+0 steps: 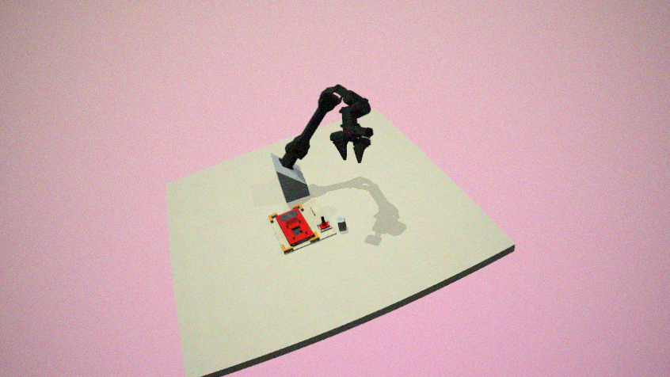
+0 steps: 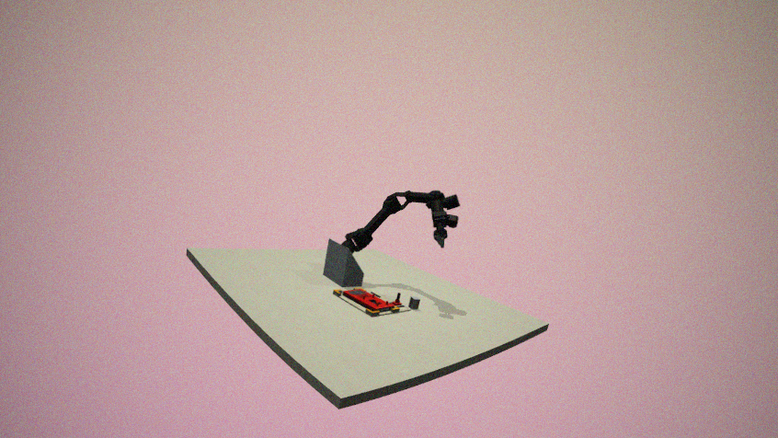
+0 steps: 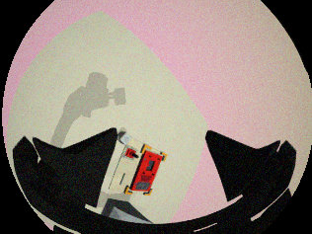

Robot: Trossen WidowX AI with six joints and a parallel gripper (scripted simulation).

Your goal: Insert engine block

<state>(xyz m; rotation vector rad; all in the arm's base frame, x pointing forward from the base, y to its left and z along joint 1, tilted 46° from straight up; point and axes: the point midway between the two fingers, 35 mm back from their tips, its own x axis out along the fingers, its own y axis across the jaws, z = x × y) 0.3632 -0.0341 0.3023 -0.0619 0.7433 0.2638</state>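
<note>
My gripper tip is now 27 cm above the grey engine block, 9 cm to the left of it and 1 cm past it.
</note>
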